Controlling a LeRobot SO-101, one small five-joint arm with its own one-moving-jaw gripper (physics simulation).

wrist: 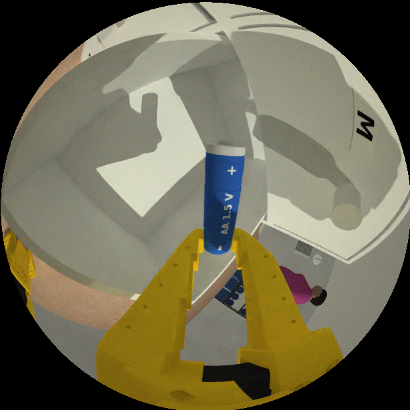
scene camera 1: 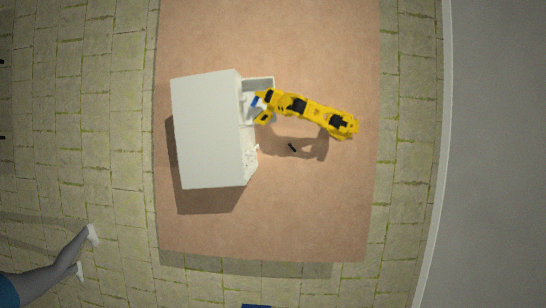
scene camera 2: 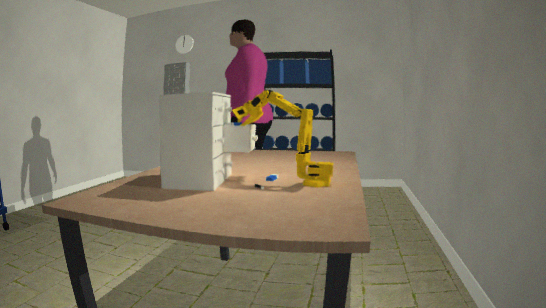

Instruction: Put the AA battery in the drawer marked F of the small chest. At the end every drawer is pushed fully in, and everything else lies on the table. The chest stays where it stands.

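Seen in the pictures: hand at its tool point: (scene camera 1: 259, 95) (scene camera 2: 240, 125); arm's base at its link origin: (scene camera 2: 311, 183).
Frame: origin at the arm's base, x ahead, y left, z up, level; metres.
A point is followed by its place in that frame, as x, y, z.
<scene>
The AA battery (scene camera 1: 255, 101) @(0.276, -0.062, 0.202) (scene camera 2: 237, 123) @(0.272, -0.061, 0.198) (wrist: 222, 195) is blue with a pale plus end. My gripper (scene camera 1: 258, 95) (scene camera 2: 241, 120) @(0.265, -0.081, 0.191) (wrist: 218, 243) is shut on its minus end; the plus end points away from the jaws. They are over the open drawer F (scene camera 1: 274, 84) @(0.222, -0.116, 0.190) (scene camera 2: 240, 138) @(0.243, 0.004, 0.149) (wrist: 45, 220), near its rim height and close to the chest's front. The drawer's letter does not show in the wrist view. The white chest (scene camera 1: 207, 132) @(0.391, 0.029, 0.306) (scene camera 2: 187, 140) @(0.367, 0.178, 0.157) stands at the left of the table. Drawer M (wrist: 320, 85) above is closed, its knob (wrist: 346, 212) sticking out near the battery.
A small black cylinder (scene camera 1: 292, 147) @(0.158, 0.089, 0.010) (scene camera 2: 259, 186) @(0.154, 0.103, 0.008) lies on the table (scene camera 1: 310, 210) @(0.077, 0.333, 0.000) (scene camera 2: 280, 220) @(0.029, 0.432, 0.000) between chest and arm base. A blue and white block (scene camera 2: 271, 177) @(0.144, -0.034, 0.012) lies near it, hidden under the arm in scene camera 1's view. A person in magenta (scene camera 2: 250, 75) stands behind the table.
</scene>
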